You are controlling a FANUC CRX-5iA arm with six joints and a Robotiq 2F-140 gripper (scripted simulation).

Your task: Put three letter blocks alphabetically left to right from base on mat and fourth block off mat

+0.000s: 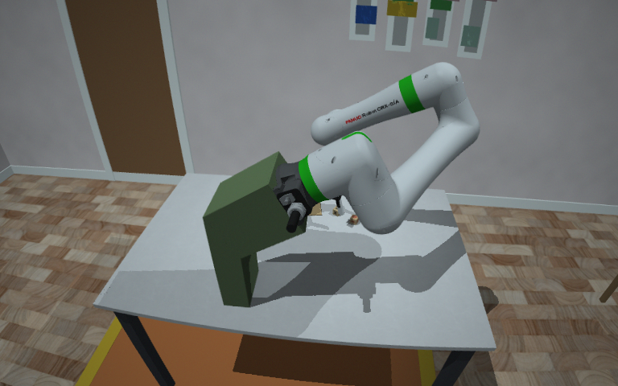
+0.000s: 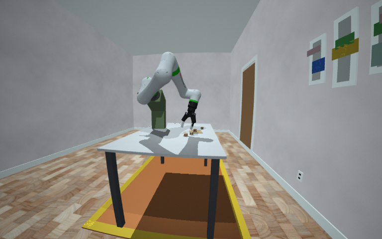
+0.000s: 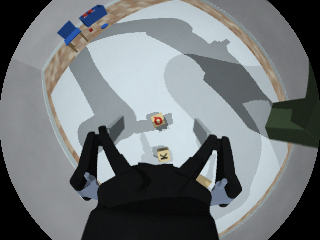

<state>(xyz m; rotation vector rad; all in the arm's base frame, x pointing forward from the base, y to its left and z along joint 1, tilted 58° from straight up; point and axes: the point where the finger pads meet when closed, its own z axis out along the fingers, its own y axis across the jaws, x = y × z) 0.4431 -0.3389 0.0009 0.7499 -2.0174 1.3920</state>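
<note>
Right now the tan mat is 22 cm to the left of my hand, 8 cm below it and 8 cm ahead of it.
</note>
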